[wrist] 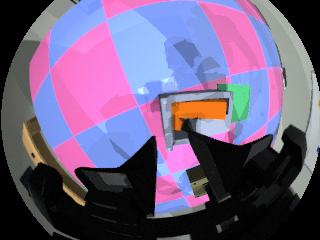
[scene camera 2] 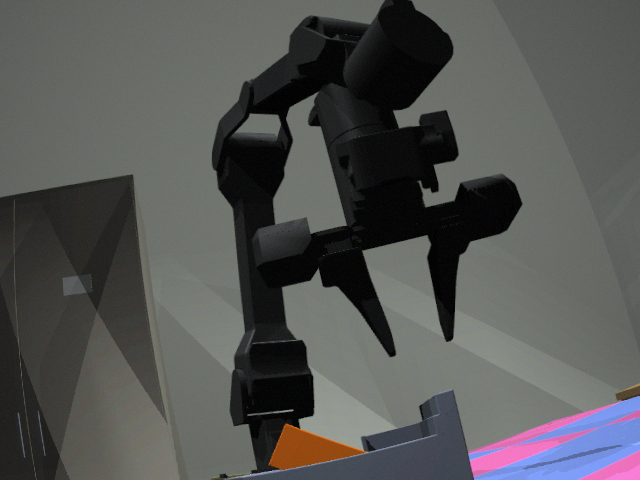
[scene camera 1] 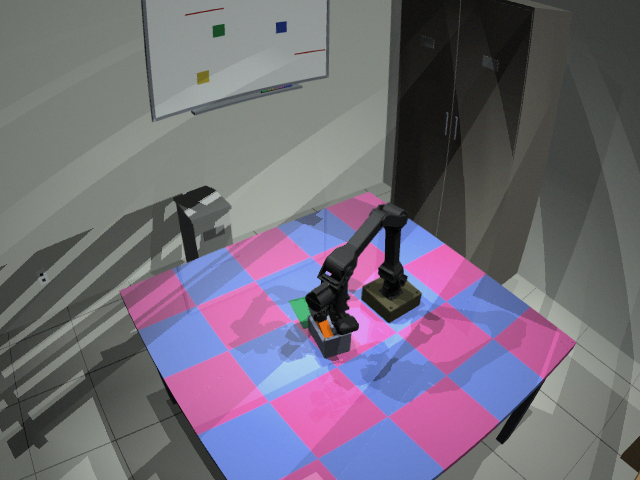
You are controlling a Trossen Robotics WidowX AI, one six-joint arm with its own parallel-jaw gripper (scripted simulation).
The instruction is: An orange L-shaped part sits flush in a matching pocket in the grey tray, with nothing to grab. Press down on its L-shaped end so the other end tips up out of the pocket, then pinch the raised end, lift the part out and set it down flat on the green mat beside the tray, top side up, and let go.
My gripper shows in the wrist view, in scene camera 2 and in scene camera 1 [336, 328]. One and the same spot on my gripper: [scene camera 2: 341, 263] is [wrist: 255, 140].
